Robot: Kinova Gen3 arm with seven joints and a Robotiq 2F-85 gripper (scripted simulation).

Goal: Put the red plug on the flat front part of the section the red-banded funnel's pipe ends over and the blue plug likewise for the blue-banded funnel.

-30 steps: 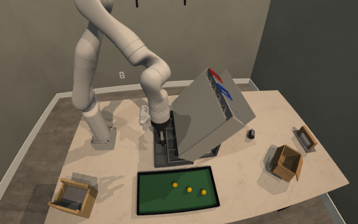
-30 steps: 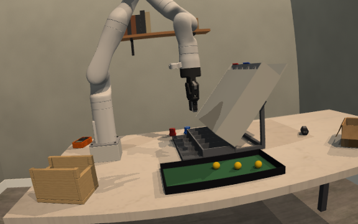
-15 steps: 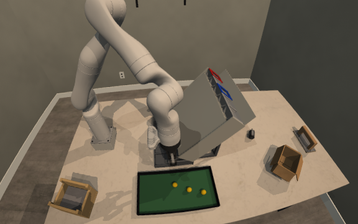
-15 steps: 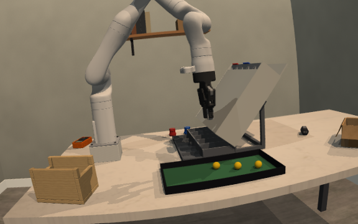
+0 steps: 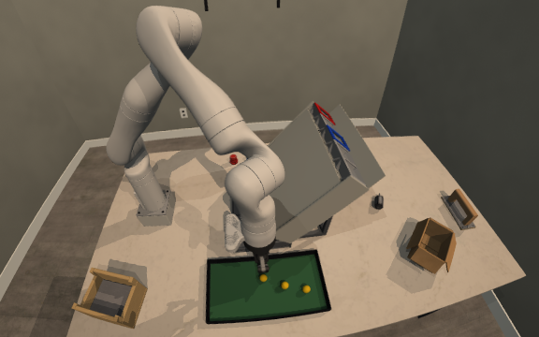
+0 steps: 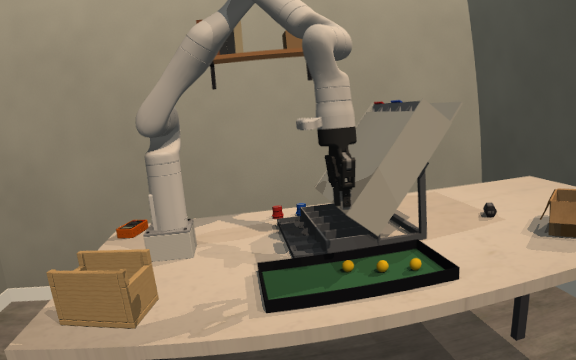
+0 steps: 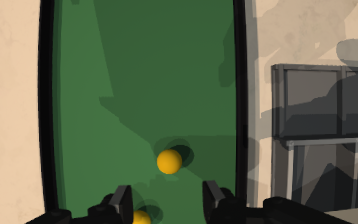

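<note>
Now: the green marble tray 10 mm ahead of my hand, 30 mm to the right of it and 150 mm below it. Also, from my hand: black object (530 mm ahead, 240 mm to the left, 140 mm below); wooden crate (490 mm behind, 50 mm to the right, 110 mm below); grey slanted cover (140 mm ahead, 300 mm to the left, 50 mm above).
</note>
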